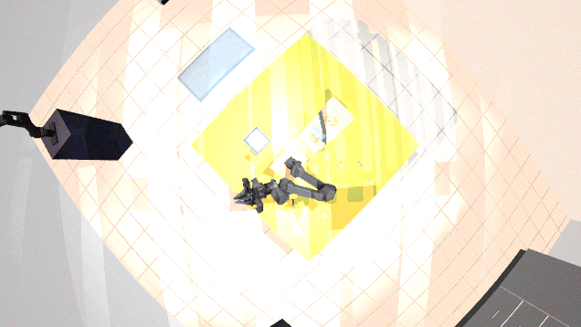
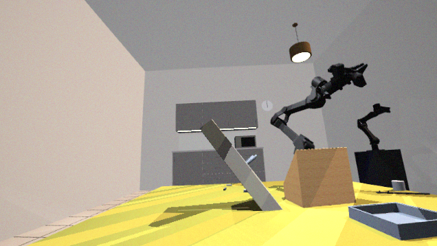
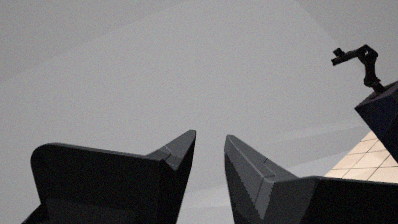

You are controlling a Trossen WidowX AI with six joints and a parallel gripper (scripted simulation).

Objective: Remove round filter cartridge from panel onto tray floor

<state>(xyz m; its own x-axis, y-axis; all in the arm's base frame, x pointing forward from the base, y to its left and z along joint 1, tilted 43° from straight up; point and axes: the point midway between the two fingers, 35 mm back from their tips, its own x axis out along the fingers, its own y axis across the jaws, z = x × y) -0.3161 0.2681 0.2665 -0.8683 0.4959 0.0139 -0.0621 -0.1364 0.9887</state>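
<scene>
Now: the round filter cartridge 660 mm ahead of my gripper tip and 320 mm below it. Also, from my gripper tip: tray 220 mm ahead, 250 mm to the left, 560 mm below; then grey service panel 610 mm ahead, 10 mm to the right, 400 mm below.
</scene>
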